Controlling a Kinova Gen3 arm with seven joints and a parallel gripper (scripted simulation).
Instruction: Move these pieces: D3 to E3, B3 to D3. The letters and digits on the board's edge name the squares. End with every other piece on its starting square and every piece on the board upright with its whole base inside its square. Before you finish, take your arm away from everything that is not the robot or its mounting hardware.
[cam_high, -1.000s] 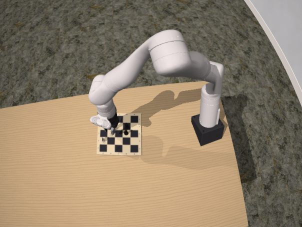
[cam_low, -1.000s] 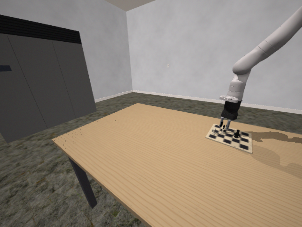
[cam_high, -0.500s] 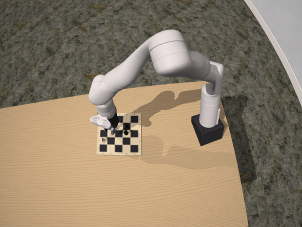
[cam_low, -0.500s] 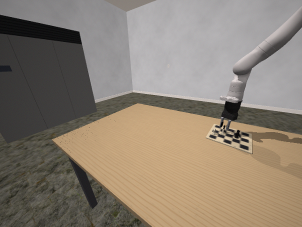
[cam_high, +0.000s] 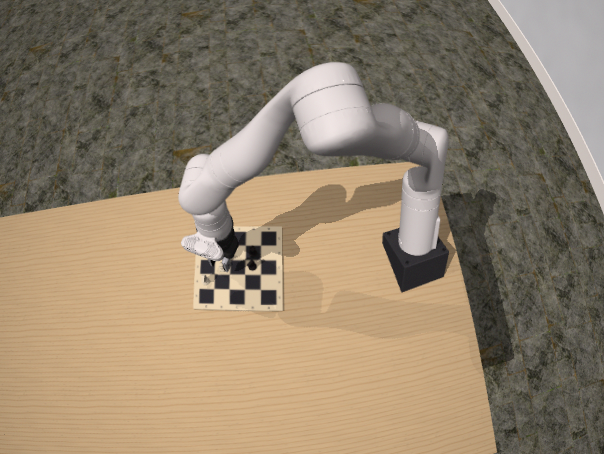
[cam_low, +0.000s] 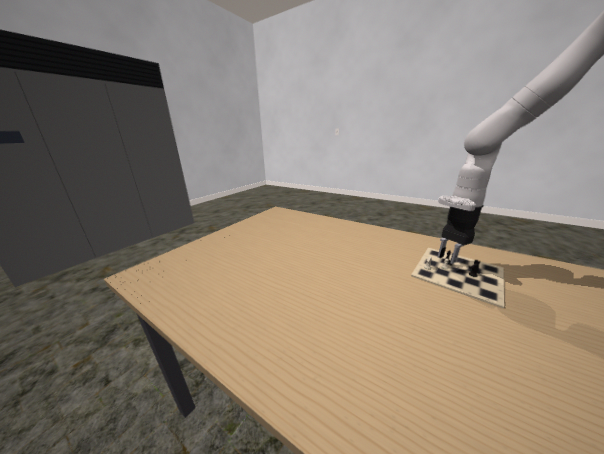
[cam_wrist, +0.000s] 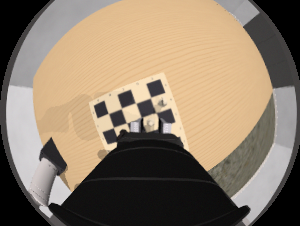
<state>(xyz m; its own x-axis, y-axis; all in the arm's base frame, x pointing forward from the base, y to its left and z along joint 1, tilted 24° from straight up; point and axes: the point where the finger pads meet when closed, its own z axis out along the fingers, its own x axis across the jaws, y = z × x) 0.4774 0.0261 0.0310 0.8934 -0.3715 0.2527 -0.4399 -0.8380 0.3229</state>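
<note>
Right now my hand is 4 cm past the chessboard and 5 cm above it. The rest, counted from my hand: light piece 4 cm ahead, 3 cm to the left, 3 cm below.
</note>
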